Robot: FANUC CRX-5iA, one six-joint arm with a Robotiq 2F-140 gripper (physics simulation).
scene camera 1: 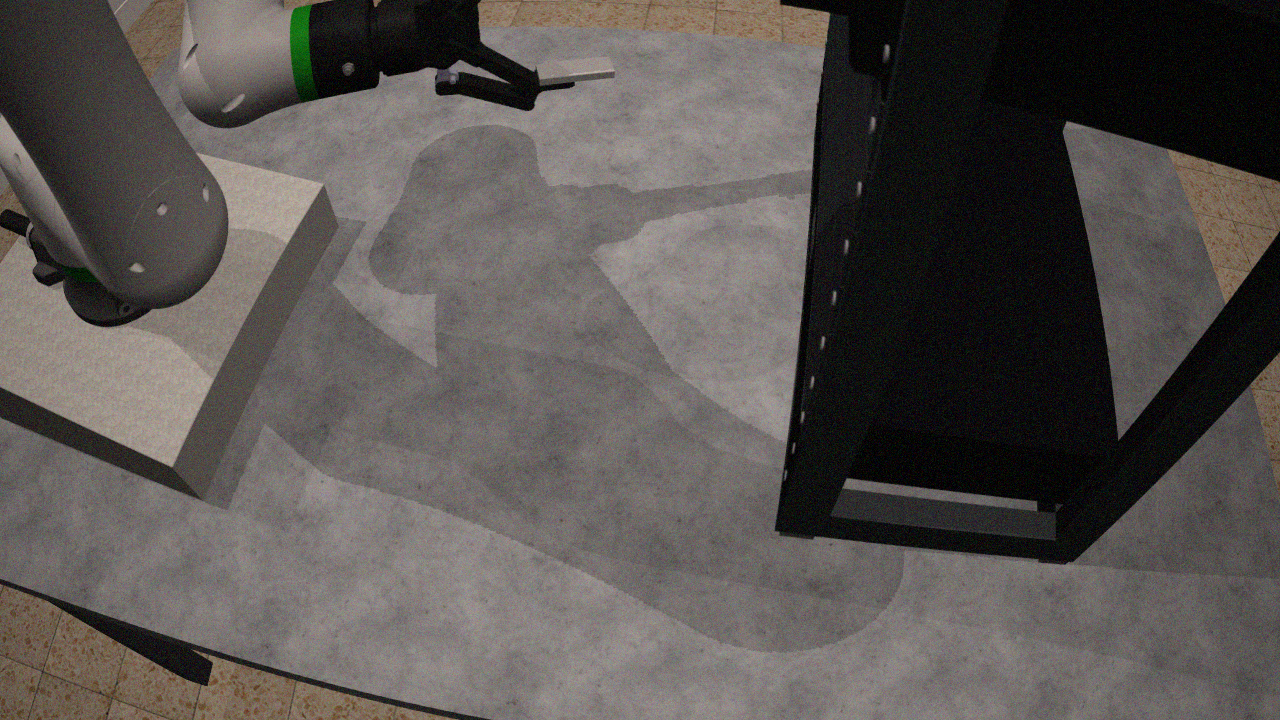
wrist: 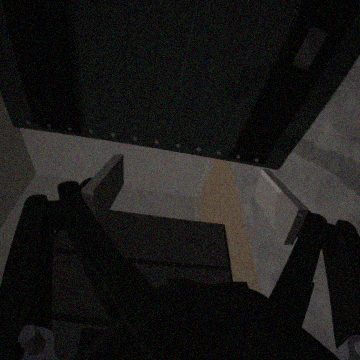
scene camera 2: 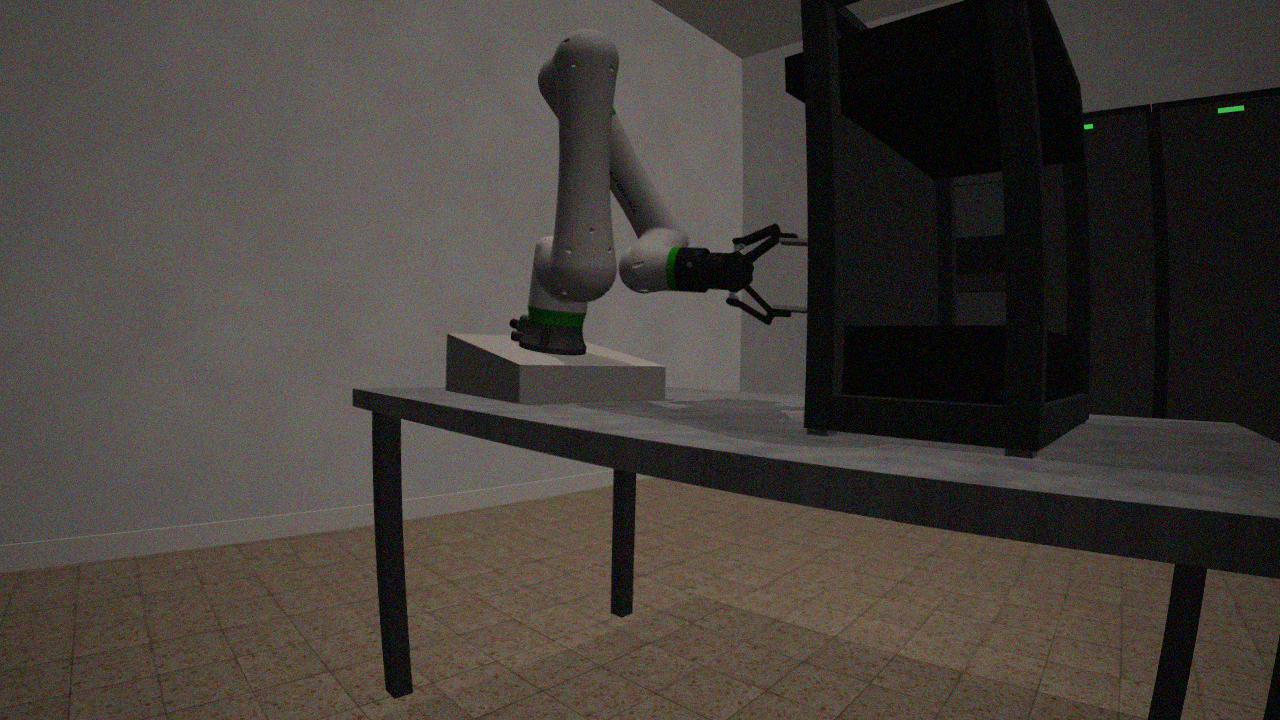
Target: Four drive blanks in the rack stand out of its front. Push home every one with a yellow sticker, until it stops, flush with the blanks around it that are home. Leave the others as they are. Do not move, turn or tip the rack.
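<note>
The black rack (scene camera 1: 819,465) (scene camera 2: 821,268) (wrist: 175,75) stands upright on the table. A row of small pale dots runs along its front edge in the wrist view. A dark block (scene camera 2: 794,76) sticks out of its front near the top; I cannot tell whether it is a blank. No yellow sticker can be made out, and the blanks' faces are hidden or too dark. My gripper (scene camera 1: 570,78) (scene camera 2: 794,275) (wrist: 191,175) is open and empty, level, in front of the rack, fingers one above the other. In scene camera 2 its fingertips meet the front post's outline; their gap to the rack cannot be told.
The arm stands on a pale plinth (scene camera 1: 116,358) (scene camera 2: 590,383) on the grey table (scene camera 1: 501,573) (scene camera 2: 716,452). Dark cabinets (scene camera 2: 1217,232) with green lights stand behind the rack. A plain wall (scene camera 2: 268,223) lies beyond the arm.
</note>
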